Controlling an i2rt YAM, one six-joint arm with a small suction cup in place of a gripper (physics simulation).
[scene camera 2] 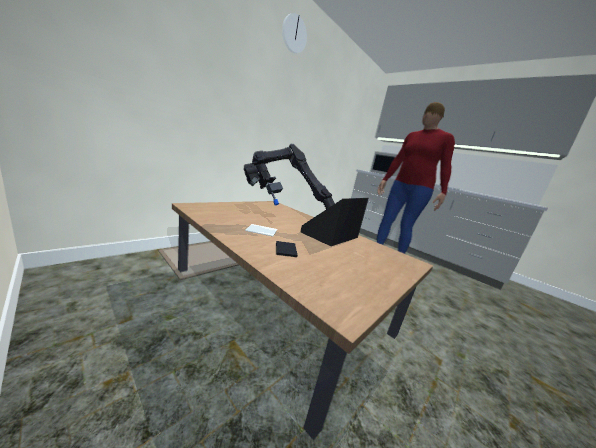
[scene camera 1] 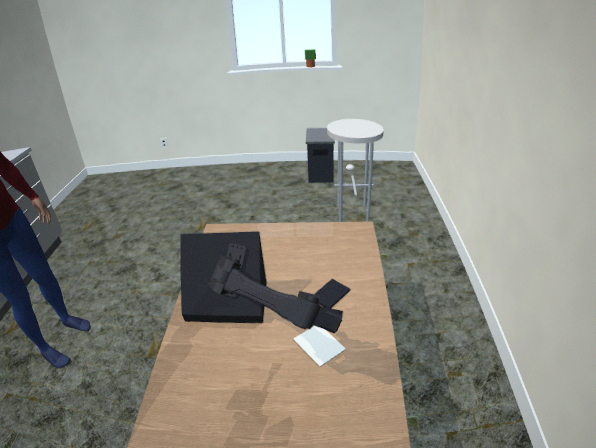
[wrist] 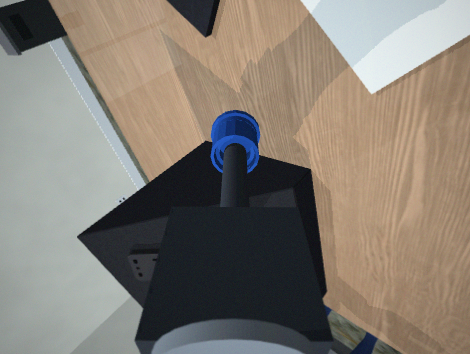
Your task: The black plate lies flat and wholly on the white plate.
My suction cup holds nothing. The cup hangs 18 cm from the middle of a white plate, above it.
